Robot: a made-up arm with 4 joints.
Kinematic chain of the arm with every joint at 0, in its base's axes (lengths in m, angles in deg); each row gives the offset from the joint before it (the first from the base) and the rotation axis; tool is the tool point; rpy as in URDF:
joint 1: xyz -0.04 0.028 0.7 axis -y
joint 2: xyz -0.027 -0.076 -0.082 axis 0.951 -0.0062 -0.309
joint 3: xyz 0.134 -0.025 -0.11 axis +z
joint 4: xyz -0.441 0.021 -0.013 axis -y
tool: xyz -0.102 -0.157 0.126 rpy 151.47 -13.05 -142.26
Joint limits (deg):
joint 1: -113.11..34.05
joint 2: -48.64..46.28
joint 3: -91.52..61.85
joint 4: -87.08..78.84
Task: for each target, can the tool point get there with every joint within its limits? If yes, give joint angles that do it. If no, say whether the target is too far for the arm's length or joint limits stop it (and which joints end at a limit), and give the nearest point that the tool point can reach.
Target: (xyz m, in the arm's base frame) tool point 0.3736 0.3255 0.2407
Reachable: no: joint limits stop it (at a limit: joint 1, joint 3, joint 4) | nearest point 0.1818 0.3216 0.1922 | short by 0.198 m
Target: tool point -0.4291 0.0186 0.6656
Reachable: yes | joints -3.90 -10.67 -28.16 -24.58
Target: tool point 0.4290 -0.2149 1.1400
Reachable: no: joint limits stop it (at a limit: joint 1, joint 2) | nearest point 0.1845 -0.2670 1.0338 | short by 0.272 m
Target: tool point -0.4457 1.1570 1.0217
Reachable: no: too far | nearest point -0.2969 0.5130 0.8422 | short by 0.685 m
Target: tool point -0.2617 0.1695 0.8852
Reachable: yes | joints -50.14 -2.38 -49.41 -39.92
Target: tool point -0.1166 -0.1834 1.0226
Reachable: yes | joints -90.30 13.75 -1.20 -47.97
